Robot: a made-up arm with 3 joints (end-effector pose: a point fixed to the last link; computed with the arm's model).
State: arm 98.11 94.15 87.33
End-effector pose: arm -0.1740 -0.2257 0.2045 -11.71 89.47 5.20
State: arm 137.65 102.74 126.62
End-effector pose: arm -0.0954 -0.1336 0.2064 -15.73 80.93 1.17
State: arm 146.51 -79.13 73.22
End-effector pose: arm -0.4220 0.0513 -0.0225 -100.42 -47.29 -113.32
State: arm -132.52 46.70 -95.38
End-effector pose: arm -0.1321 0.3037 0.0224 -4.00 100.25 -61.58
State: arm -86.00 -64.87 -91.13
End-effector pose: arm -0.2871 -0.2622 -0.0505 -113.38 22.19 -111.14
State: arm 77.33 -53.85 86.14
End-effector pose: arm -0.1442 0.2863 -0.1104 102.95 18.43 97.86
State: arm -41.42 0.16 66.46
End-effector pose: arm 0.1126 0.1383 -0.2485 63.47 -23.84 -36.68
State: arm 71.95 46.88 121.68
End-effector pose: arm -0.1885 -0.0158 0.0805 72.01 84.54 -2.49
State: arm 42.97 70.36 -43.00
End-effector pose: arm -0.1008 -0.4139 0.0386 -62.33 51.05 62.32
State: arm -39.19 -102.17 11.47
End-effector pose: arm 0.4335 -0.3702 0.1458 -26.47 -99.07 -18.00
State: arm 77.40 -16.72 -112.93
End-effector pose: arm 0.2804 -0.0262 -0.0371 -82.14 -80.05 34.21
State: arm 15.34 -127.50 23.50
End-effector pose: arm 0.4686 0.1688 0.3496 29.86 -124.12 34.54
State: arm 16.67 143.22 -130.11
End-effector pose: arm 0.1472 -0.2023 0.2126 -61.12 63.53 156.02
